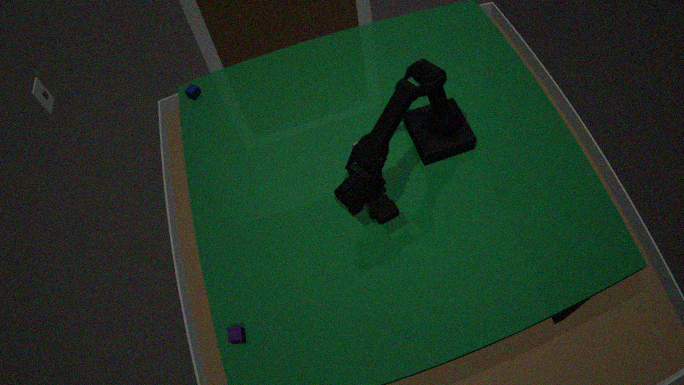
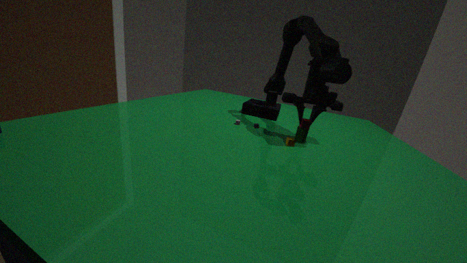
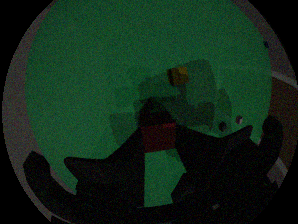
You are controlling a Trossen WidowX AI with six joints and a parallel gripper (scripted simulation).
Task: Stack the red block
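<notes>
The red block is 1 cm above my gripper tip. Also, from my gripper tip: yellow block 6 cm ahead, 5 cm below, 4 cm to the right; white block 25 cm to the right, 5 cm below, 2 cm behind; dark block 17 cm to the right, 6 cm below, 4 cm behind.
</notes>
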